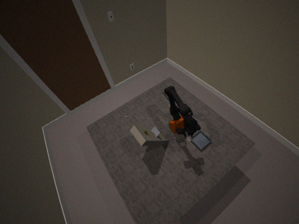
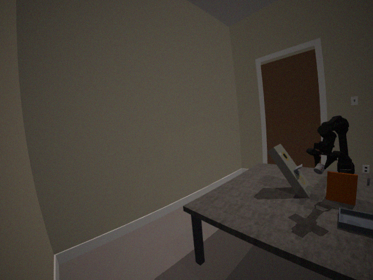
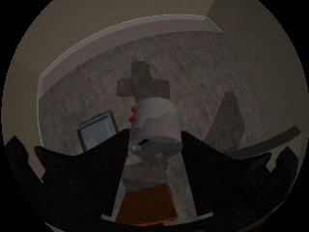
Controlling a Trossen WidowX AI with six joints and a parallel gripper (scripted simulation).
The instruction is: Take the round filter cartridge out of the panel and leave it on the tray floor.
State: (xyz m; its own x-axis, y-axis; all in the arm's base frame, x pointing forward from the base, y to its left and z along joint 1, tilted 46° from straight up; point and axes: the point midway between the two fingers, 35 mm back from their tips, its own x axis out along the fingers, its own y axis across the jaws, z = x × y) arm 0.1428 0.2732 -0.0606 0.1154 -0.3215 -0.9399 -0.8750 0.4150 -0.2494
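My gripper tip is now 250 mm above the grey tray, 170 mm past it and 40 mm to the right of it. The rest, counted from my gripper tip: round filter cartridge right at my gripper tip; then service panel 260 mm to the right, 210 mm ahead, 90 mm below.
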